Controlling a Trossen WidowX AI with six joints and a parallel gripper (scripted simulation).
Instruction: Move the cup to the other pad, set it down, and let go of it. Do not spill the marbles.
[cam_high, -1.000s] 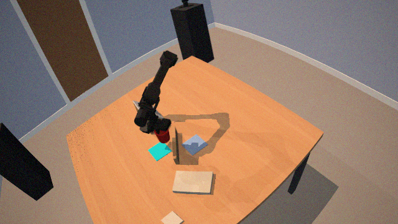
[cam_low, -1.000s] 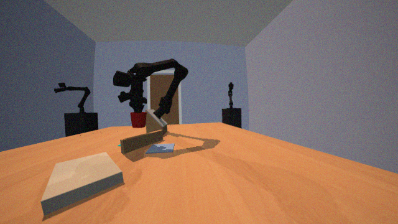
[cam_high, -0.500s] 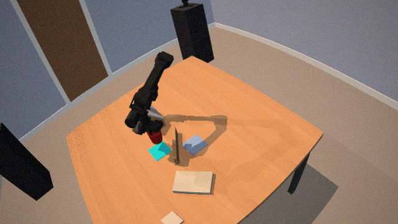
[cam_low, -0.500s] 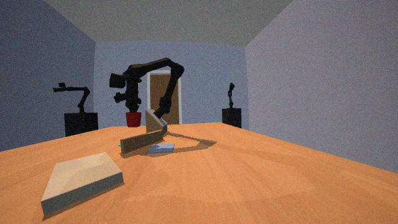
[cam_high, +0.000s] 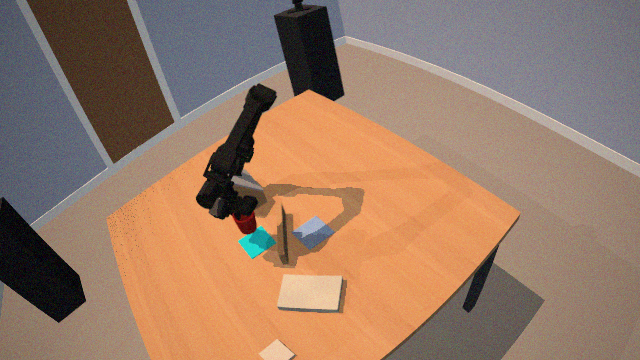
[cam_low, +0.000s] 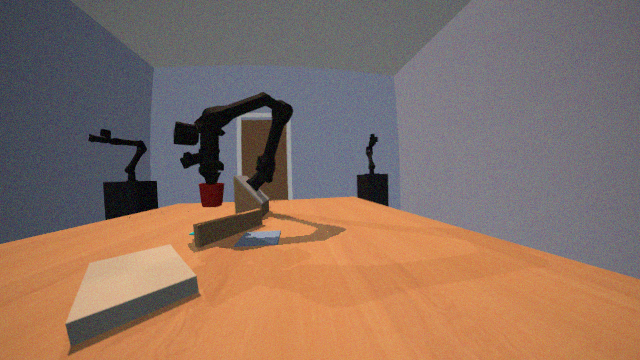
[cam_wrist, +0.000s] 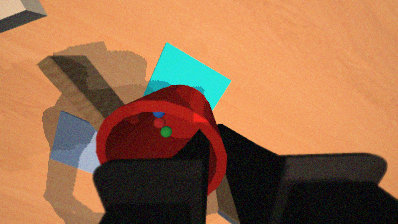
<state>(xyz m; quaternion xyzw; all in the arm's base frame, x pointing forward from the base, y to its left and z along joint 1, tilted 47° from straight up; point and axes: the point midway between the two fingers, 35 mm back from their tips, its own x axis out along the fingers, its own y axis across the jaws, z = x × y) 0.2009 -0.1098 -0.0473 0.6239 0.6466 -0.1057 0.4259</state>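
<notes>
Now: gripper tip 30 mm short of the teal pad, 10 mm to the right of it and 120 mm above it. The rest, counted from my gripper tip: beige tile: 420 mm ahead, 210 mm to the right, 110 mm below; then red cup: 30 mm ahead, 10 mm to the left.
</notes>
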